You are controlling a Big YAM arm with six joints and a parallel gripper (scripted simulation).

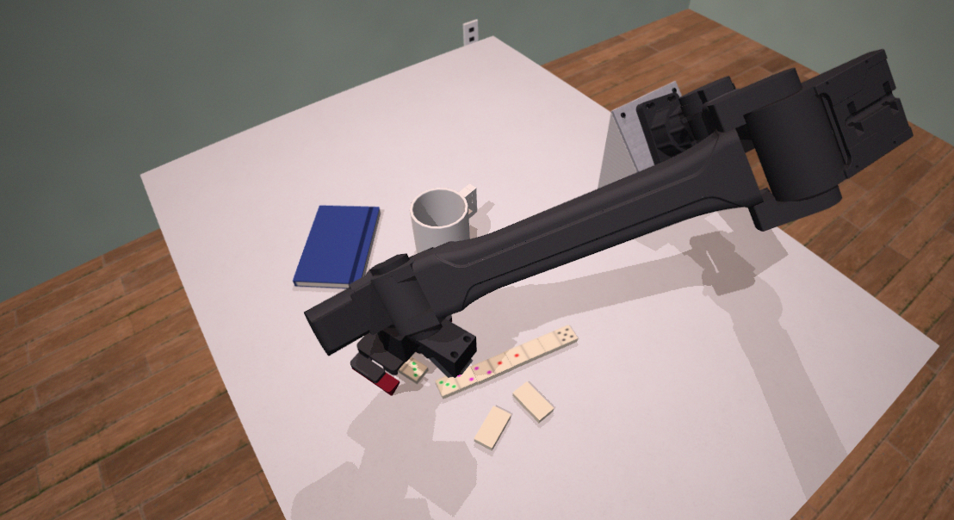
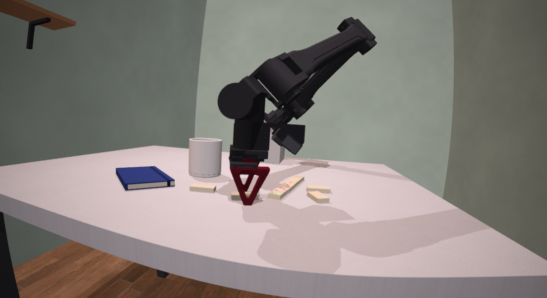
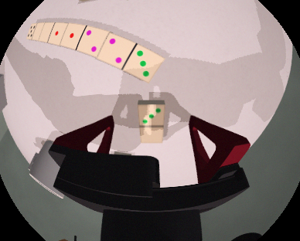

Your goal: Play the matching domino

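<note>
My gripper is now right at the domino. From my hand the other things lie so: white mug (17 cm to the right, 16 cm behind, 3 cm above); blue notebook (27 cm to the right).
</note>
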